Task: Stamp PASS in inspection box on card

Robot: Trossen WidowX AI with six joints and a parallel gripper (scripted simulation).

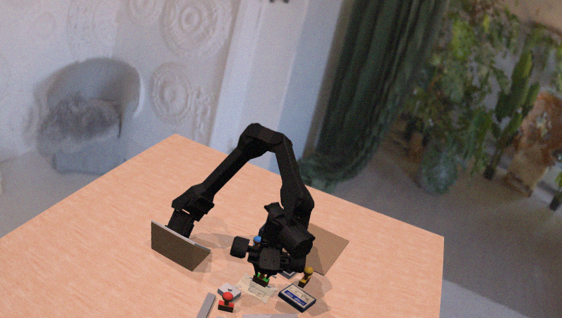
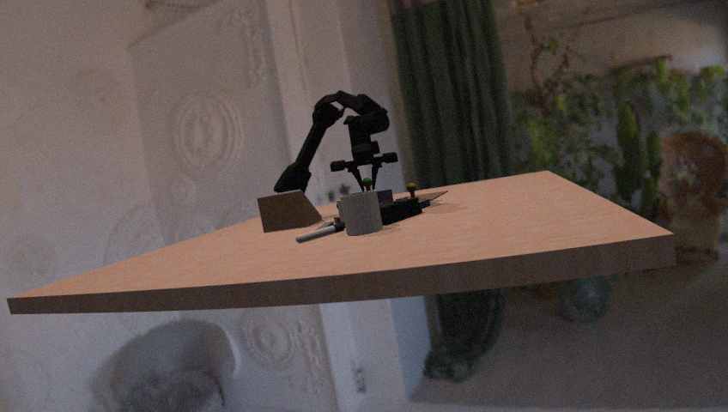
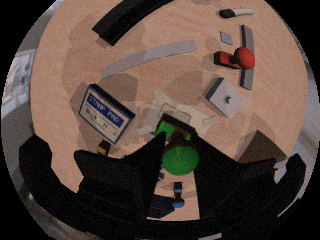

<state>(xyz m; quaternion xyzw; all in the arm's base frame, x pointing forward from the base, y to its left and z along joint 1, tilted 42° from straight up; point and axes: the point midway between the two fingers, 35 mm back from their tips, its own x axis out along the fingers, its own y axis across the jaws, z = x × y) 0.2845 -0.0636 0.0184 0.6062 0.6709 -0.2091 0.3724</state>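
The white card lies 1 cm behind my gripper tip, 2 cm to the left of it and 7 cm below it. Round my gripper tip: grey block: 6 cm behind, 5 cm to the right, 5 cm below; green-knobbed stamp: right at my gripper tip; blue-and-white labelled box: 11 cm ahead, 3 cm to the left, 5 cm below.
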